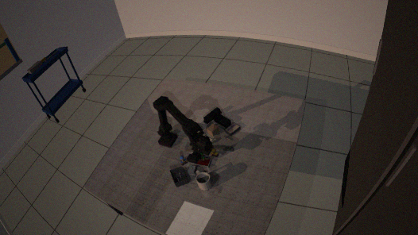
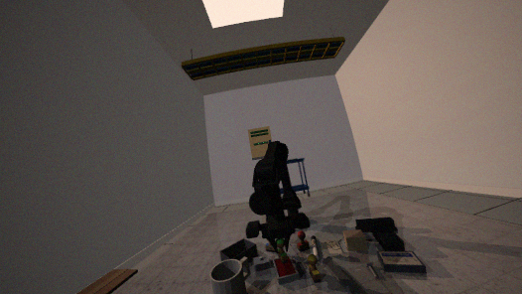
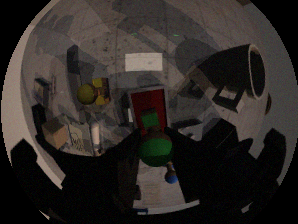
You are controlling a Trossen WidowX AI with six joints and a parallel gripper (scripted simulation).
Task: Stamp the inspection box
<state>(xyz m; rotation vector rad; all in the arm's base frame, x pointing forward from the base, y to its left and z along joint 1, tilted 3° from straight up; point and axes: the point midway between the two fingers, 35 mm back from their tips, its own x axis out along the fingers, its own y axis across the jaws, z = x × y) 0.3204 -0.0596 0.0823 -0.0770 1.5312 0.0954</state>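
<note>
Now: gripper tip 50 mm above the red ink pad. The rest, counted from my gripper tip: yellow-knobbed stamp: 30 mm ahead, 80 mm to the left, 40 mm below; blue-knobbed stamp: 110 mm behind, 50 mm to the right, 40 mm below; green-knobbed stamp: right at my gripper tip.
</note>
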